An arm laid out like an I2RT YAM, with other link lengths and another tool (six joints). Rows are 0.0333 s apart.
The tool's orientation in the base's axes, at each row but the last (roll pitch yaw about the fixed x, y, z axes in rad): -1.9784 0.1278 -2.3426; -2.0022 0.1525 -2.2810; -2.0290 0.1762 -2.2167; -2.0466 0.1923 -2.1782
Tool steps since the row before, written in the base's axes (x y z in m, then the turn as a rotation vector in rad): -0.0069 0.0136 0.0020 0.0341 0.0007 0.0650; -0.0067 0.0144 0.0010 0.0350 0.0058 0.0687; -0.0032 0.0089 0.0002 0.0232 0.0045 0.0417; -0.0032 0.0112 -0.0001 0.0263 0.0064 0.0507
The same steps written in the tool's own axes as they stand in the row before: -0.0051 0.0045 -0.0138 -0.0324 -0.0658 -0.0023; -0.0066 0.0061 -0.0131 -0.0373 -0.0674 -0.0060; -0.0051 0.0041 -0.0068 -0.0246 -0.0411 -0.0026; -0.0072 0.0055 -0.0073 -0.0296 -0.0490 -0.0051
